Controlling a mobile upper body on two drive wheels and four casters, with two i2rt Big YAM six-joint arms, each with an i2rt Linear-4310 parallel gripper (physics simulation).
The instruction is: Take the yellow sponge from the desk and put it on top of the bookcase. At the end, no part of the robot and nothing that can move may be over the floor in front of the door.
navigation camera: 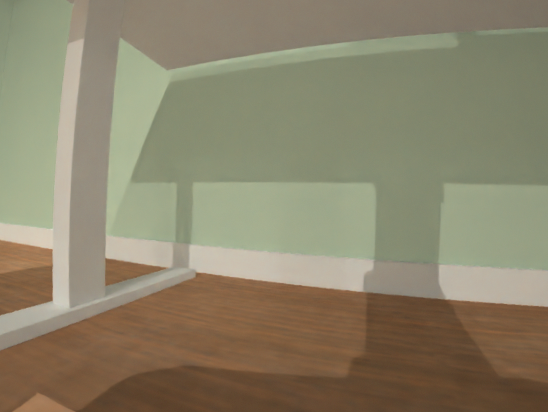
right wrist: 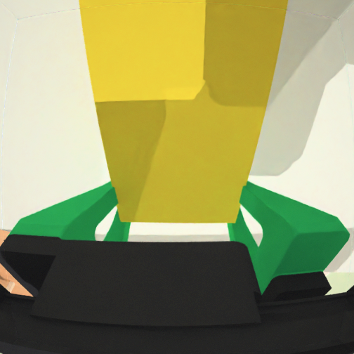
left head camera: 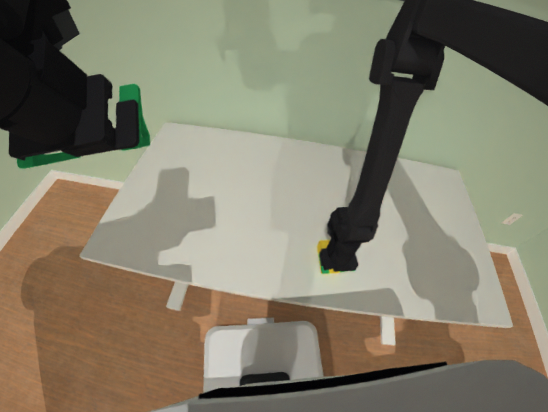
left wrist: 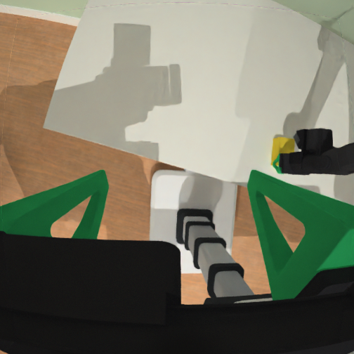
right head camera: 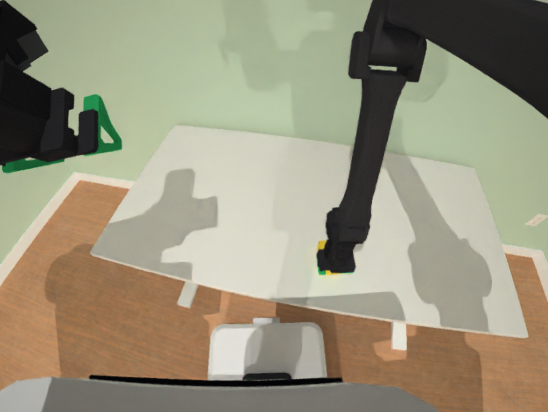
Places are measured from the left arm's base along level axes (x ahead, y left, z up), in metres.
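Pixels of known places: left gripper, between the fingertips: [left head camera: 113, 146] [right head camera: 91, 151]; right gripper, between the fingertips: [left head camera: 331, 270] [right head camera: 330, 272].
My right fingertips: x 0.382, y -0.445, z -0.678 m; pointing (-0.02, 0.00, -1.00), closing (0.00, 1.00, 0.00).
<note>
Behind a point stands the place of what it marks.
The yellow sponge [left head camera: 323, 245] {z -0.645, x 0.459, y -0.425 m} [right head camera: 321, 245] {z -0.645, x 0.462, y -0.421 m} [left wrist: 283, 144] [right wrist: 175, 125] is at the white desk top [left head camera: 240, 200] {z -0.690, x 0.687, y -0.155 m} [right head camera: 250, 200] {z -0.690, x 0.687, y -0.183 m} [left wrist: 210, 100], near its front edge; whether it touches the desk is hidden. My right gripper [left head camera: 337, 270] {z -0.678, x 0.382, y -0.445 m} [right head camera: 336, 271] {z -0.678, x 0.382, y -0.445 m} [left wrist: 279, 164] [right wrist: 178, 179] points down and is shut on the sponge, with a green finger against each side in the right wrist view. My left gripper [left head camera: 90, 150] [right head camera: 60, 157] [left wrist: 177, 177] is open and empty, high at the left of the head views. Bookcase and door do not show.
A white rounded box [left head camera: 225, 350] {z -1.150, x 0.210, y -0.060 m} [right head camera: 227, 350] {z -1.150, x 0.201, y -0.050 m} [left wrist: 165, 192] stands by the desk's front edge, over wood floor [left head camera: 120, 340] {z -1.410, x 0.292, y 0.551 m}. Green walls [left head camera: 200, 90] {z -0.515, x 1.198, y 0.026 m} rise behind the desk. A white desk leg [navigation camera: 87, 175] {z -1.139, x 0.791, y 0.163 m} with a long foot [navigation camera: 145, 287] shows in the navigation view.
</note>
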